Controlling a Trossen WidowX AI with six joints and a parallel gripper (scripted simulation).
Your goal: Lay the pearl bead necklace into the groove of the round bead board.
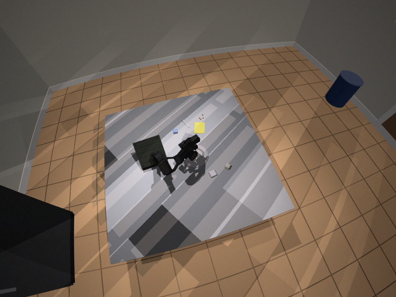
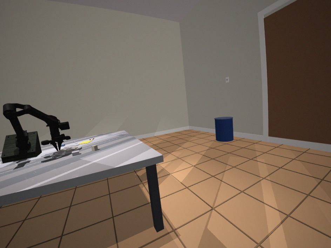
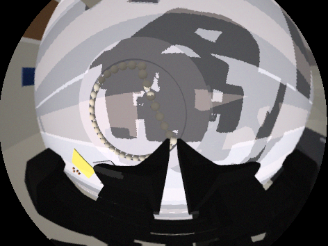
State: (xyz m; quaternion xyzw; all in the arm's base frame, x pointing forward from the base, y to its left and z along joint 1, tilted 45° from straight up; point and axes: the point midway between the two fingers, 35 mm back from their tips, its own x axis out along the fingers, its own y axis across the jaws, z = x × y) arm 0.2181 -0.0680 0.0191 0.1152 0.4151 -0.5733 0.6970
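Now: gripper tip 60 mm short of the round bead board and 10 mm above it. Round my gripper tip: grey card (70 mm ahead, 180 mm to the left, 10 mm below); then blue block (10 mm behind, 280 mm to the left, 10 mm below); then white block (130 mm ahead, 190 mm to the right).
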